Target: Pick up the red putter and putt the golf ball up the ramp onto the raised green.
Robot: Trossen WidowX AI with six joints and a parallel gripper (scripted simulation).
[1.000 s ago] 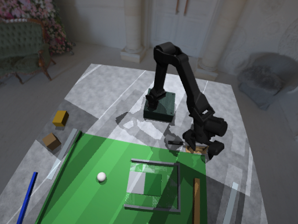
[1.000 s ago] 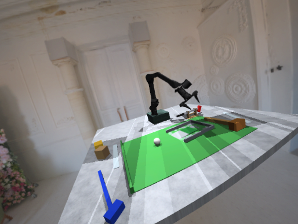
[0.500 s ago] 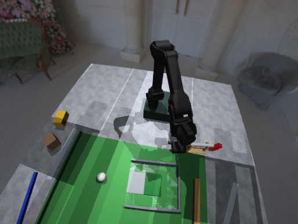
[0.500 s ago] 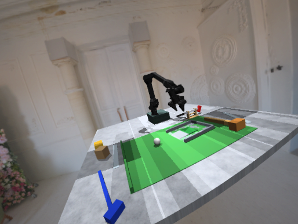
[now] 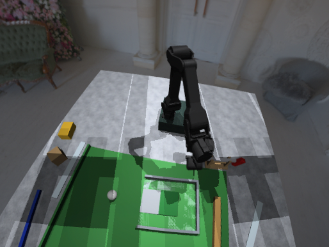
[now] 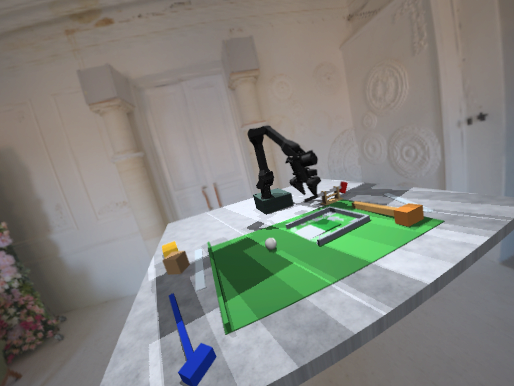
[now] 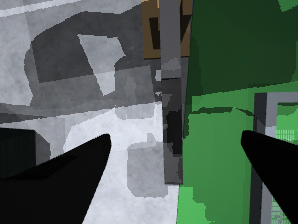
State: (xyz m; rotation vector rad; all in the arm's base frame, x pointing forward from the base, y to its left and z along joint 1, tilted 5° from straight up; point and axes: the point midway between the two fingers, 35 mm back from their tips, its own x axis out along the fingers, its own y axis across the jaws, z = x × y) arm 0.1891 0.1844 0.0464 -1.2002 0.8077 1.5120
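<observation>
The wooden fence lies 130 mm to the left of my gripper tip, 40 mm below it and 40 mm behind it. Round my gripper tip: green mat 290 mm ahead, 130 mm to the right, 70 mm below; then brown block 640 mm to the right, 240 mm ahead, 50 mm below; then white golf ball 290 mm ahead, 280 mm to the right, 50 mm below.
</observation>
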